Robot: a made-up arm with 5 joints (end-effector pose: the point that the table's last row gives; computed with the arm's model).
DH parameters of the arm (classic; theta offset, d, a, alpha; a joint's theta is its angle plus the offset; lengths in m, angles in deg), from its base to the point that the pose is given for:
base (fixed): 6.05 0 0.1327 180
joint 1: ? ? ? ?
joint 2: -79.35 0 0.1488 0
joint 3: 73.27 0 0.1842 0
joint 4: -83.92 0.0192 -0.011 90
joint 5: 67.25 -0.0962 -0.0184 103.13
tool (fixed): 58.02 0.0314 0 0
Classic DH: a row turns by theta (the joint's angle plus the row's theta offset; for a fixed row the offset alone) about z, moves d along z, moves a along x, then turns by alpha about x.
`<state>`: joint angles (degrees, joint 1 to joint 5).
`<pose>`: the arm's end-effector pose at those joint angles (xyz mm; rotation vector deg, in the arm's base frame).
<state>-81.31 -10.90 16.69 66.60 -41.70</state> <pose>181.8 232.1 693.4 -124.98 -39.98 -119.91</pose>
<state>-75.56 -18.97 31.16 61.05 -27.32</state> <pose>199.4 211.7 673.6 -115.61 -49.55 -120.88</pose>
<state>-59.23 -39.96 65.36 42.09 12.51</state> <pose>226.4 164.1 625.9 -84.04 -67.05 -123.83</pose>
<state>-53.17 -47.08 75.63 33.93 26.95</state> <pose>231.5 152.1 613.8 -70.14 -71.85 -126.57</pose>
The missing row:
joint 1: 6.05 -0.6465 0.0221 90
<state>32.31 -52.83 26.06 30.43 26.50</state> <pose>286.8 -80.6 870.8 19.99 4.41 114.39</pose>
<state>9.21 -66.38 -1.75 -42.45 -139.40</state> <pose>92.7 48.1 1020.4 2.76 59.42 -49.81</pose>
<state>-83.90 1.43 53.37 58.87 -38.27</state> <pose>161.3 133.6 563.9 110.60 77.72 83.73</pose>
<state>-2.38 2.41 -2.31 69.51 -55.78</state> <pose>385.8 10.1 705.8 93.09 -54.35 69.12</pose>
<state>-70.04 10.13 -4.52 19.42 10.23</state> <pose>259.6 349.6 756.9 -44.01 -28.10 -135.93</pose>
